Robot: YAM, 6 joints.
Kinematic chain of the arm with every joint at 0, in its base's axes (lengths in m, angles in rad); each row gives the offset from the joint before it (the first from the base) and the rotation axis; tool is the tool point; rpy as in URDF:
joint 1: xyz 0 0 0.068 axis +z
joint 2: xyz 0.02 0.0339 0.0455 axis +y
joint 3: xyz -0.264 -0.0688 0 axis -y
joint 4: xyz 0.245 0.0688 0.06 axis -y
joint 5: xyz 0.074 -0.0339 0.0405 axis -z
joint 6: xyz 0.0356 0 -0.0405 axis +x
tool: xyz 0 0 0 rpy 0 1.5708 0
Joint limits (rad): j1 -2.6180..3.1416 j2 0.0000..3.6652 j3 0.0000..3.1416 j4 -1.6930..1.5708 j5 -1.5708..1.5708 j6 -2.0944..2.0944
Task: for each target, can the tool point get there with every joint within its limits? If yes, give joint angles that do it. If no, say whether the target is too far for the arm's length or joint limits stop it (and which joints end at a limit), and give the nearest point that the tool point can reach.
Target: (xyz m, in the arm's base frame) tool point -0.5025 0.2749 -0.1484
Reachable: yes | joints 2.6699 3.3713 2.5296 0.2484 0.4828 1.6874
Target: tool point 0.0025 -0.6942 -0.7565
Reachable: no: too far | nearest point 0.0016 -0.4356 -0.3283 | short by 0.500 m
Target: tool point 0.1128 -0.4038 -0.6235
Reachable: no: too far | nearest point 0.0933 -0.3341 -0.3668 | short by 0.267 m
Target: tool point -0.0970 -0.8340 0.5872
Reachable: no: too far | nearest point -0.0649 -0.5581 0.4267 | short by 0.321 m
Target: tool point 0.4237 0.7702 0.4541
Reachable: no: too far | nearest point 0.2901 0.5273 0.3442 | short by 0.298 m
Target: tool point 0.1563 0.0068 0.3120
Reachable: yes | joints 0.1983 0.6960 0.7169 -0.3874 0.7460 -1.1110
